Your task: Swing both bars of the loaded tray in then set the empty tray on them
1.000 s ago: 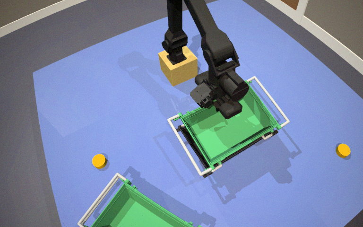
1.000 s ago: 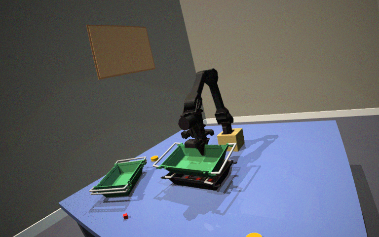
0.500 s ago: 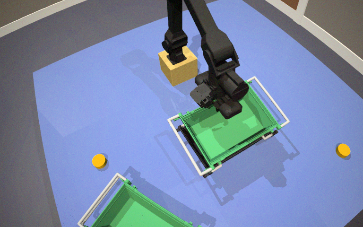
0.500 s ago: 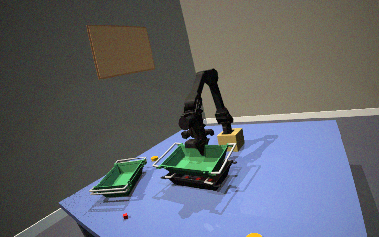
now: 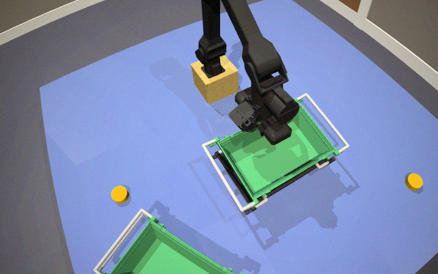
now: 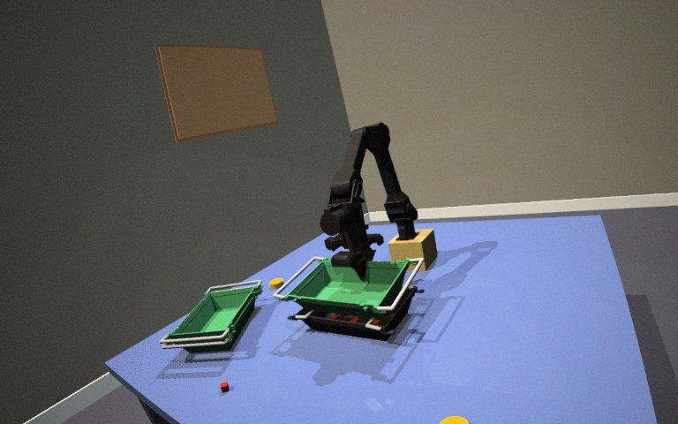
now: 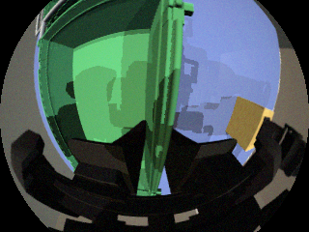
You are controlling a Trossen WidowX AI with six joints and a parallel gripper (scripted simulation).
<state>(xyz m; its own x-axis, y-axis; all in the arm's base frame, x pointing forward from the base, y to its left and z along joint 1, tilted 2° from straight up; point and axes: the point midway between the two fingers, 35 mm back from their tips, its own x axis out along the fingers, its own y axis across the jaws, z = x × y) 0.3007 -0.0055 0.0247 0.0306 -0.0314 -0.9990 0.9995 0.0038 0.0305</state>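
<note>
Right now my gripper tip is 8 cm short of the green tray and 2 cm below it. The rest, counted from my gripper tip: red block (42 cm ahead, 15 cm to the right, 9 cm below).
</note>
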